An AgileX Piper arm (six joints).
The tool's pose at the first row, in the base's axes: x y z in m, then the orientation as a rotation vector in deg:
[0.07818 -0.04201 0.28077 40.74 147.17 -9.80]
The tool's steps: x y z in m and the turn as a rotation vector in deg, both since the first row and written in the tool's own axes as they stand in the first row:
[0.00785 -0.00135 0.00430 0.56 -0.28 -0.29]
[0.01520 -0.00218 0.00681 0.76 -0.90 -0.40]
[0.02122 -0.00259 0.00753 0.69 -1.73 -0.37]
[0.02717 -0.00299 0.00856 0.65 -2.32 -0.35]
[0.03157 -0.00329 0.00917 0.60 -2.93 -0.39]
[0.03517 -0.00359 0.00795 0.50 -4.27 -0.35]
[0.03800 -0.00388 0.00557 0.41 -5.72 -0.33]
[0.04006 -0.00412 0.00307 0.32 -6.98 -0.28]
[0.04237 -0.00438 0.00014 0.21 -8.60 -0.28]
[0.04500 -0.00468 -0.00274 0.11 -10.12 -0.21]
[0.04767 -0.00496 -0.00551 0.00 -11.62 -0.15]
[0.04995 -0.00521 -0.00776 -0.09 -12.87 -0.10]
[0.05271 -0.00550 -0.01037 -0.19 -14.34 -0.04]
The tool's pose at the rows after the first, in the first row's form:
[0.07328 -0.04062 0.27329 40.50 147.07 -10.71]
[0.06830 -0.03858 0.26762 40.28 146.54 -11.19]
[0.06383 -0.03636 0.26416 40.07 145.73 -11.35]
[0.05953 -0.03424 0.26046 39.93 145.16 -11.47]
[0.05630 -0.03264 0.25786 39.71 144.59 -11.60]
[0.05292 -0.03097 0.25725 39.37 143.29 -11.86]
[0.04967 -0.02936 0.25803 38.99 141.89 -12.17]
[0.04698 -0.02804 0.25927 38.69 140.66 -12.40]
[0.04391 -0.02652 0.26077 38.23 139.11 -12.73]
[0.04060 -0.02489 0.26208 37.89 137.63 -13.02]
[0.03732 -0.02326 0.26328 37.53 136.16 -13.28]
[0.03455 -0.02190 0.26420 37.23 134.95 -13.50]
[0.03126 -0.02028 0.26521 36.89 133.51 -13.76]

